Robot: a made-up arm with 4 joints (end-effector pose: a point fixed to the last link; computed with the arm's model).
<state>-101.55 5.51 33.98 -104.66</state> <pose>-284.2 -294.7 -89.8 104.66 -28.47 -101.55</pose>
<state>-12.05 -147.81 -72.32 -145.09</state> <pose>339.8 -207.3 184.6 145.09 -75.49 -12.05</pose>
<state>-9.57 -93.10 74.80 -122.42</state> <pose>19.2 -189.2 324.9 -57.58 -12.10 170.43</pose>
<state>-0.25 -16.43 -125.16 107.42</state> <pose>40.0 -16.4 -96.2 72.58 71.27 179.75</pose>
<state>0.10 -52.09 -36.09 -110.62</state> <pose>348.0 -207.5 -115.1 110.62 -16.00 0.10</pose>
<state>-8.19 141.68 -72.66 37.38</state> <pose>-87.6 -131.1 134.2 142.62 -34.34 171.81</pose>
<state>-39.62 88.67 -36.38 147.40</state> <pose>-108.7 71.0 4.2 32.60 54.95 140.38</pose>
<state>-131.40 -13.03 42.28 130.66</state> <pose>-204.0 -220.0 86.7 -130.66 -55.31 -131.40</pose>
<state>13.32 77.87 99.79 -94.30</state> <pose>326.5 -166.5 -82.8 94.30 -21.92 13.32</pose>
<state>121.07 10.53 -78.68 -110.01</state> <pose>226.6 29.5 -130.9 110.01 89.21 121.07</pose>
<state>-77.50 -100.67 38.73 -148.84</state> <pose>-80.9 -204.4 350.5 -31.16 -40.60 102.50</pose>
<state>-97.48 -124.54 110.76 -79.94</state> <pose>-243.5 115.6 65.0 -100.06 55.30 82.52</pose>
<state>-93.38 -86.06 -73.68 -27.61</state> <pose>-278.2 -285.0 60.7 27.61 -12.38 -93.38</pose>
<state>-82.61 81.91 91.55 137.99</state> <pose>21.2 -235.7 -54.4 -137.99 -9.64 -82.61</pose>
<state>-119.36 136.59 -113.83 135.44</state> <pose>-70.5 -108.2 253.2 44.56 -70.42 60.64</pose>
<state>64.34 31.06 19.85 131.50</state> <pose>104.2 199.3 -112.8 -131.50 11.21 64.34</pose>
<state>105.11 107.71 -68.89 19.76</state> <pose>196.1 -27.3 20.0 160.24 3.40 -74.89</pose>
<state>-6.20 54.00 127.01 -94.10</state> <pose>280.1 -269.4 109.5 94.10 -73.01 -6.20</pose>
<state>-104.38 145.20 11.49 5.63</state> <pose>-200.8 69.1 -32.7 174.37 46.29 75.62</pose>
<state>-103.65 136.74 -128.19 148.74</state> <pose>-62.6 -191.5 235.8 31.26 -84.93 76.35</pose>
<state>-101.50 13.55 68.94 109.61</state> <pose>-62.5 -234.7 107.3 -109.61 -55.39 -101.50</pose>
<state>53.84 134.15 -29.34 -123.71</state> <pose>66.9 -214.4 248.3 -56.29 16.51 -126.16</pose>
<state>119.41 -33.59 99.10 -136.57</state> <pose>27.7 259.4 298.4 -43.43 -47.31 -60.59</pose>
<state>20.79 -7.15 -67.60 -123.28</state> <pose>70.6 -167.3 -214.7 123.28 60.45 20.79</pose>
